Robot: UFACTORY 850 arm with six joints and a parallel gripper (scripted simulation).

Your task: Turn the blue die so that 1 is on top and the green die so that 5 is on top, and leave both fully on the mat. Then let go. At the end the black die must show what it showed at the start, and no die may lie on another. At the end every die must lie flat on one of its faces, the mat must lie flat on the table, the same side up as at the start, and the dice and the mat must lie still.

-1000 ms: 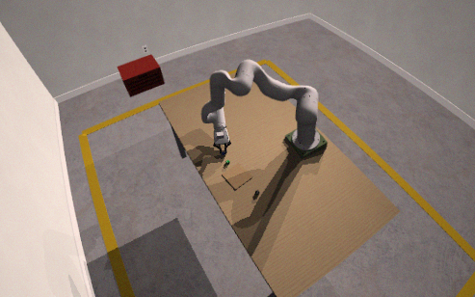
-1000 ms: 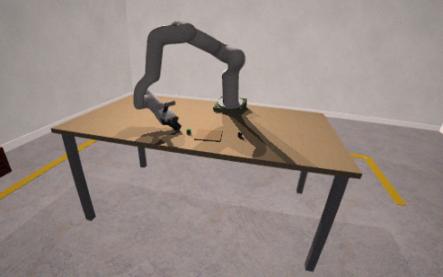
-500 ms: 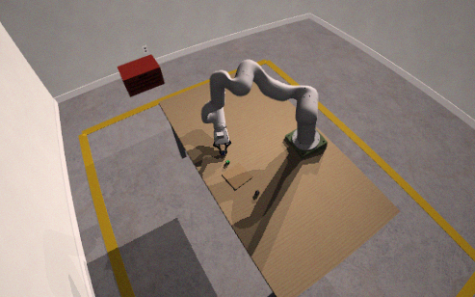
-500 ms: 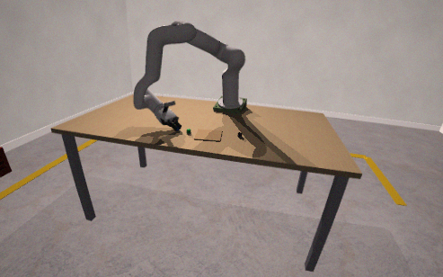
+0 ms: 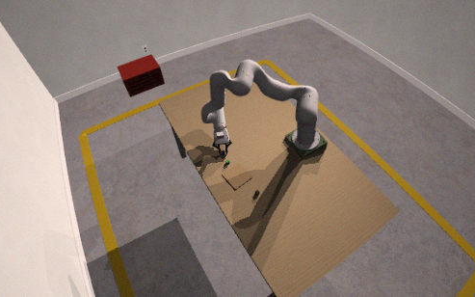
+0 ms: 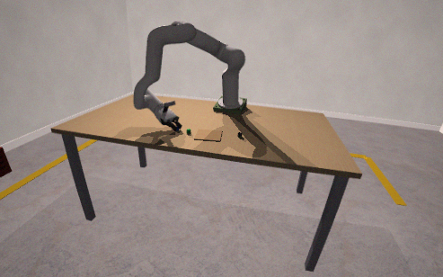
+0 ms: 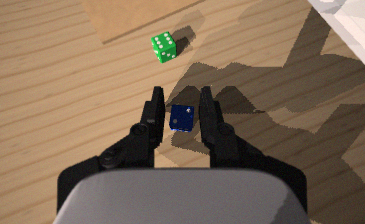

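Now: the blue die 10 mm below my hand. Also, from my hand: mat (10 mm behind, 200 mm to the left, 20 mm below); then black die (70 mm behind, 360 mm to the left, 10 mm below); then green die (80 mm to the left, 10 mm below).
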